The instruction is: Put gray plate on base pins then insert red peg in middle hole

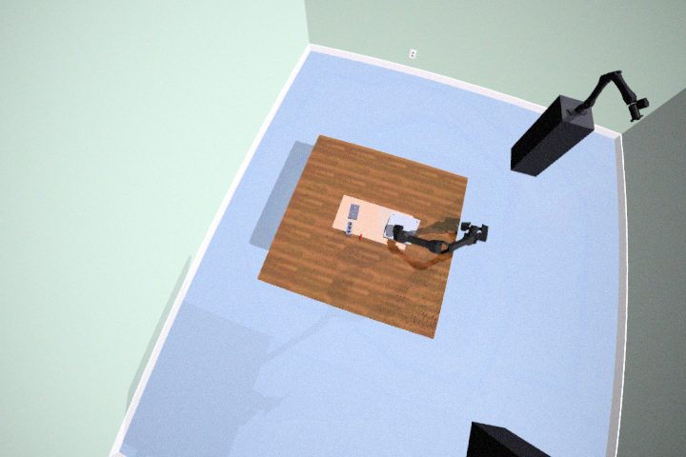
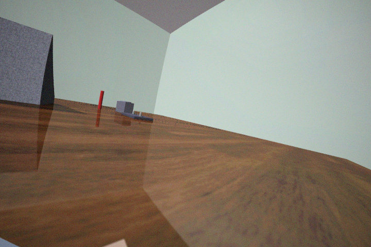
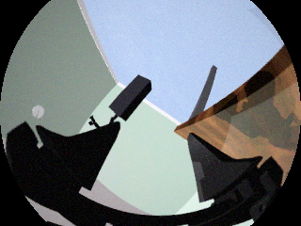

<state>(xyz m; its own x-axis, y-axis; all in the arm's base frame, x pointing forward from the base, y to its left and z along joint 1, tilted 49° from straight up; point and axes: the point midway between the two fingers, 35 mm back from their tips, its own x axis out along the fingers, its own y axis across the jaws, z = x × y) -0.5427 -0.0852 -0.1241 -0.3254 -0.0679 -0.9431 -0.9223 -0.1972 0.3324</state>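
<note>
Now: the gray plate 90 cm ahead of my gripper tip, 24 cm to the left of it and 7 cm below it. Also, from my gripper tip: base (90 cm ahead, 9 cm to the left, 10 cm below); red peg (80 cm ahead, 28 cm to the left, 7 cm below).
</note>
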